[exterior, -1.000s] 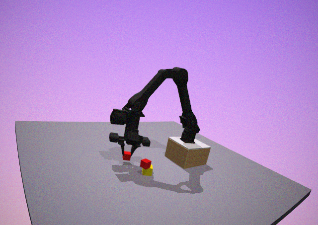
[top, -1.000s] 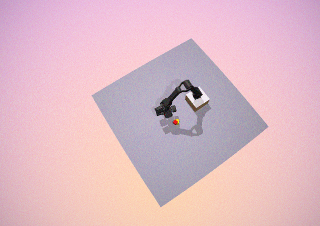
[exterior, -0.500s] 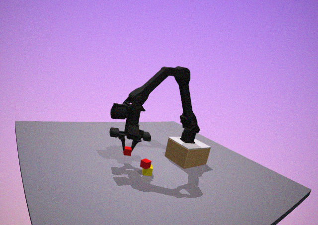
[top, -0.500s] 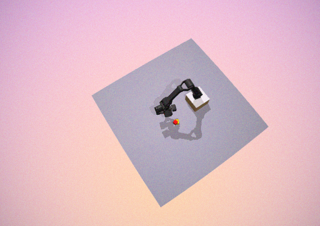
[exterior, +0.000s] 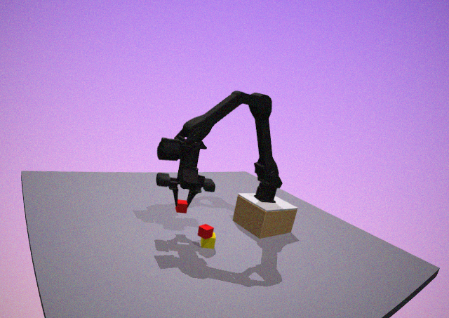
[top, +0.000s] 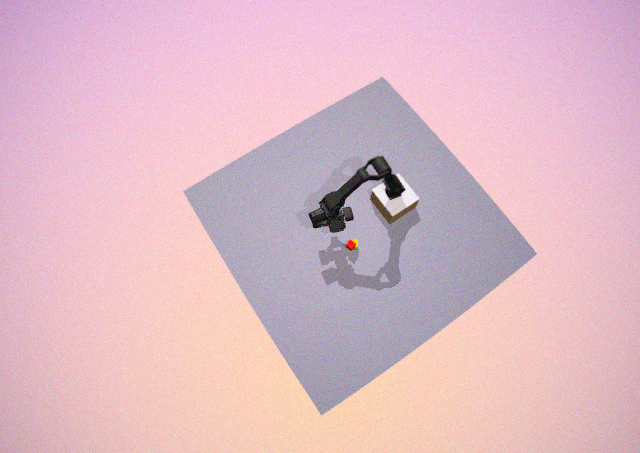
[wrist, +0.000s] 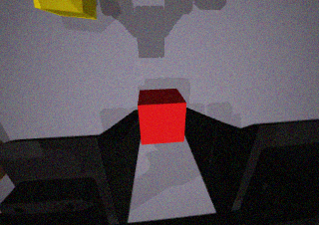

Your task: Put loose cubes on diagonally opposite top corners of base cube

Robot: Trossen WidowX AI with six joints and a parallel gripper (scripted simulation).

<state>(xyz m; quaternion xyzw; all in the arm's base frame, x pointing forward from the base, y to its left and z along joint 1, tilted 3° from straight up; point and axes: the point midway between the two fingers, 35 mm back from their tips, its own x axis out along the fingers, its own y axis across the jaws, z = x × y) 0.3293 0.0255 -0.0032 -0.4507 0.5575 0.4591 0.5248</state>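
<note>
Right now my gripper tip is 11 cm to the right of the yellow base cube, 7 cm above it and 6 cm past it.
</note>
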